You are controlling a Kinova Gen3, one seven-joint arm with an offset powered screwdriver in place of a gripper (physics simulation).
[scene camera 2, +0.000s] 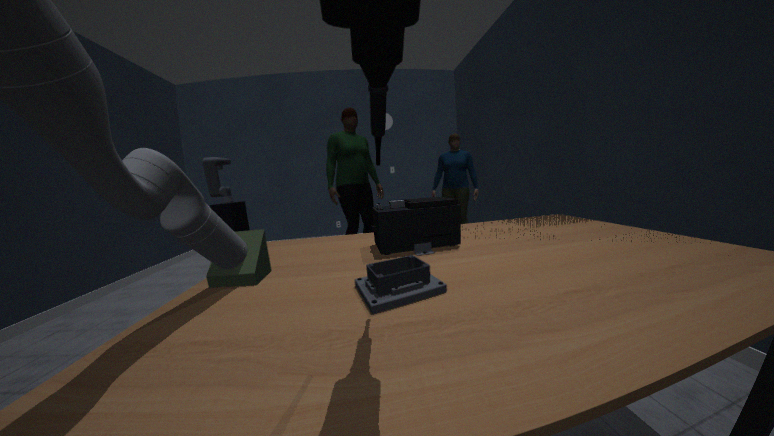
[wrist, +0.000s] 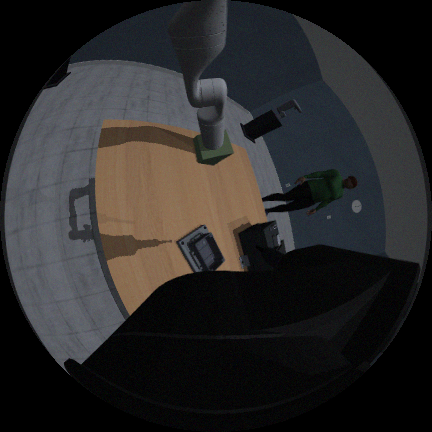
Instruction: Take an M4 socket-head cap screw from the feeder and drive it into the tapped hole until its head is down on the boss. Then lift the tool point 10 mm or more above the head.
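Note:
My gripper, a black screwdriver (scene camera 2: pixel 378 163) (wrist: pixel 258 246), points straight down in the scene view, its thin bit high above the table. I see no screw on its tip, though the tip is small and dark. The black feeder (scene camera 2: pixel 417 230) (wrist: pixel 254 240) stands on the table behind the housing, with small metal parts on top. A dark open-topped housing (scene camera 2: pixel 398 280) (wrist: pixel 204 250) sits on a grey base plate (scene camera 2: pixel 380 305) (wrist: pixel 187 251). The tapped hole and its boss cannot be made out in either view. In the wrist view the black tool body covers the lower part.
The wooden table (scene camera 2: pixel 514 324) (wrist: pixel 150 200) carries a green block (scene camera 2: pixel 254 265) (wrist: pixel 214 156) under the arm's base at the left. A small grey bracket (scene camera 2: pixel 423 248) is at the feeder's foot. Two people (scene camera 2: pixel 349 162) (scene camera 2: pixel 455 170) stand beyond the table.

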